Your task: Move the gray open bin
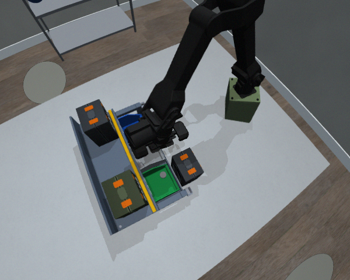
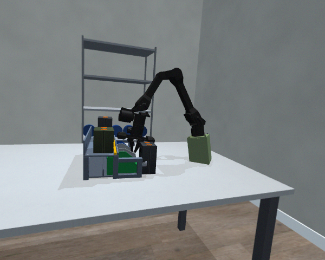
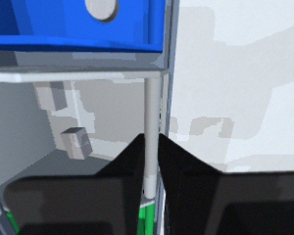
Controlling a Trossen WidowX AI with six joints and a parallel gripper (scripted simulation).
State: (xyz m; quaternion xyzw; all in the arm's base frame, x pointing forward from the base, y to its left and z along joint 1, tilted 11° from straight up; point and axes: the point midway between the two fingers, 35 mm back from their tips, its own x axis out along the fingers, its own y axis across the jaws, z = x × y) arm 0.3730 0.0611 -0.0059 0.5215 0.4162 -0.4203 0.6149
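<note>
Right now the gray open bin is 7 cm ahead of my hand and 3 cm below it. Round my hand: yellow rail: 10 cm ahead, 1 cm to the left, 2 cm above; then blue bin: 8 cm ahead, 11 cm to the right, 4 cm below; then green bin: 6 cm ahead, 12 cm to the left, 4 cm below.
</note>
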